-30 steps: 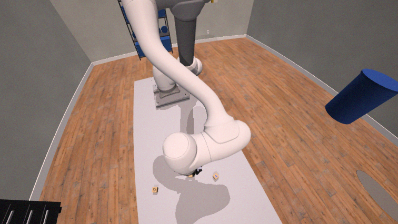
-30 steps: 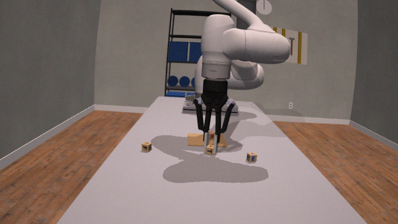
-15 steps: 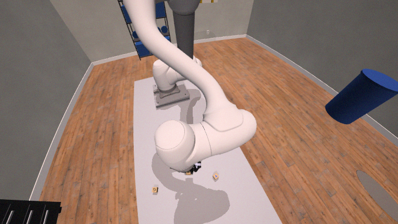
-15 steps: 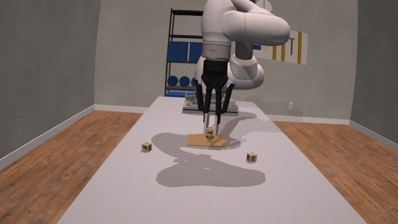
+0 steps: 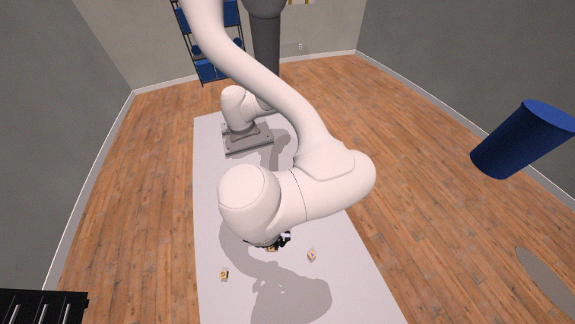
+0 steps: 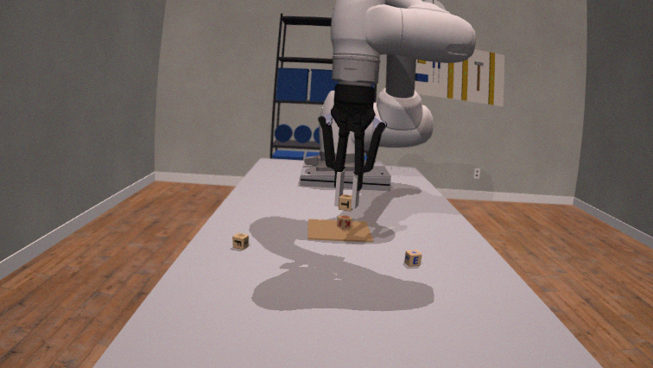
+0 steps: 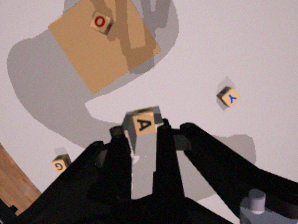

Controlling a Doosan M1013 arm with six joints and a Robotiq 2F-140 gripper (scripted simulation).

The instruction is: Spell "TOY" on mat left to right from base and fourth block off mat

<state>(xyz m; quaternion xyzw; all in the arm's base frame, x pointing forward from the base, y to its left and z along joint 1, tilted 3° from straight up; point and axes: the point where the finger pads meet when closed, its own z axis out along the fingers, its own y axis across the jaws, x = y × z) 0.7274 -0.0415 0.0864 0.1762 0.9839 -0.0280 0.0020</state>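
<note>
Right now the T block is 30 mm below my hand. Also, from my hand: tan mat: 130 mm behind, 130 mm below.
</note>
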